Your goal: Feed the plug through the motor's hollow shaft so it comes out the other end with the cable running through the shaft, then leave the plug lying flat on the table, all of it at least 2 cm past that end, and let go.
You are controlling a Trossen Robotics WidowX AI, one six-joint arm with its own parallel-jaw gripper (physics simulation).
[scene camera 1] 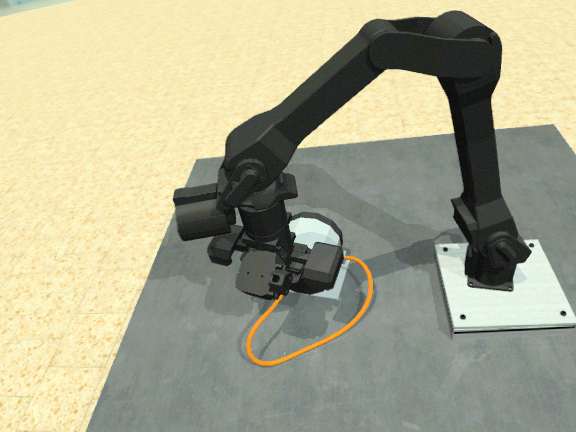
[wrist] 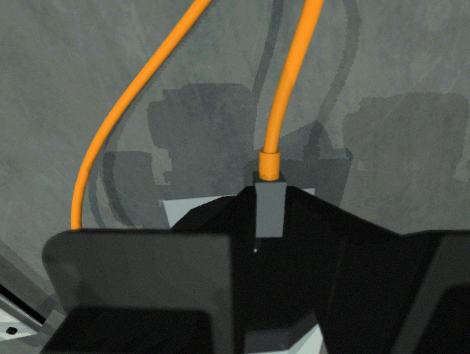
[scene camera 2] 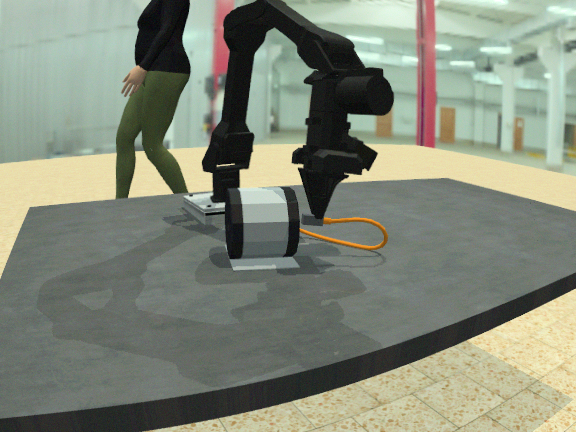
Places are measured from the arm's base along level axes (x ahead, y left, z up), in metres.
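Pixels of known places: gripper, between the fingertips: (wrist: 269, 195) (scene camera 2: 317, 217); arm's base, origin of its link: (scene camera 1: 489, 273).
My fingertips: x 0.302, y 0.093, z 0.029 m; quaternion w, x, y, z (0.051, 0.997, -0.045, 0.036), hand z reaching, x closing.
Observation:
Ahead of a thing's pixels: the offset from my fingertips to its top centre. Level surfaces: height alone.
The grey plug {dz +0.006, dx -0.001, dy -0.007 m} (scene camera 2: 311, 219) (wrist: 270, 210) is held level above the table, its orange collar end pointing away from the motor. My gripper (scene camera 2: 320, 216) (wrist: 269, 195) is shut on it. The plug's free end is close to the motor's right end in scene camera 2 and appears outside the shaft. The white motor {dz +0.042, dx -0.019, dy -0.082 m} (scene camera 1: 315, 230) (scene camera 2: 264, 215) with black end rings lies on its side; its shaft opening is hidden. The orange cable (scene camera 1: 370, 285) (scene camera 2: 386, 235) (wrist: 112, 117) loops from the plug back to beside the motor. In scene camera 1, my gripper's body hides the plug.
The motor sits on a pale base plate {dz -0.058, dx -0.016, dy -0.082 m} (scene camera 1: 332, 291) (scene camera 2: 265, 265) (wrist: 182, 210). The arm's white mounting plate (scene camera 1: 520, 317) (scene camera 2: 197, 202) is bolted to the dark grey table {dz -0.060 m} (scene camera 1: 400, 375) (scene camera 2: 150, 370). A person (scene camera 2: 162, 50) stands behind the table.

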